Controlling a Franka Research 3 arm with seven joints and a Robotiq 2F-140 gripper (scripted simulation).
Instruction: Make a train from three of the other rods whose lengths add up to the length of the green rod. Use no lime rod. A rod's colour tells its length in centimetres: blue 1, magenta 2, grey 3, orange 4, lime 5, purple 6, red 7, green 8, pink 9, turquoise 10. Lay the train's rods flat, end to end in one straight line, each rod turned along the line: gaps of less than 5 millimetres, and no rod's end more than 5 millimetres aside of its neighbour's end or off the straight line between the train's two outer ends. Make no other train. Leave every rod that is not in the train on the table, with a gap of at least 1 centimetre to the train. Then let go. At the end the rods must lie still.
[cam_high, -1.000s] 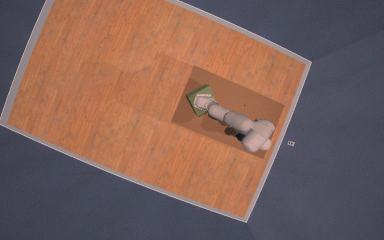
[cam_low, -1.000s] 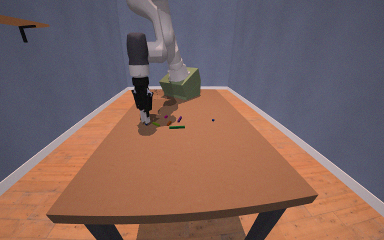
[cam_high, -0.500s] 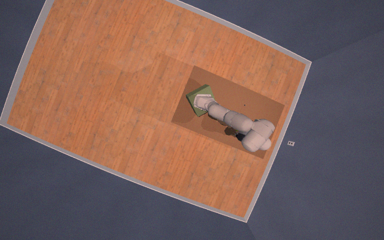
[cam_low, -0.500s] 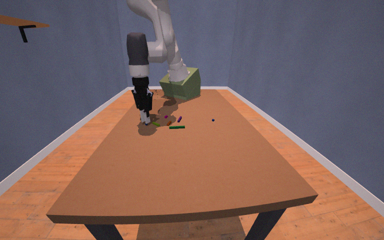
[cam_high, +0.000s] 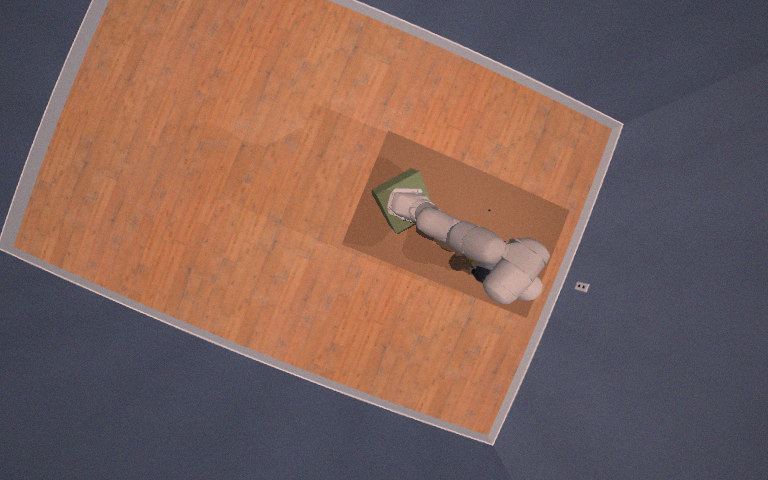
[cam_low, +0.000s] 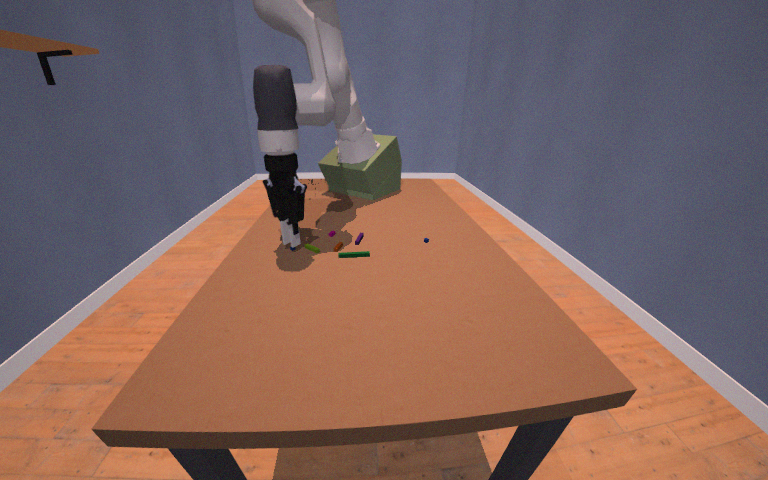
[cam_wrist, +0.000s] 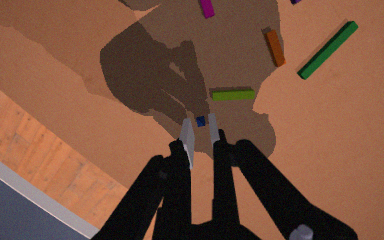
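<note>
The lime rod lies 20 mm ahead of my hand, 50 mm to the left of it and 50 mm below it. Also, from my hand: green rod (80 mm ahead, 150 mm to the left, 50 mm below); then orange rod (30 mm ahead, 120 mm to the left, 50 mm below); then magenta rod (60 mm behind, 120 mm to the left, 50 mm below).
</note>
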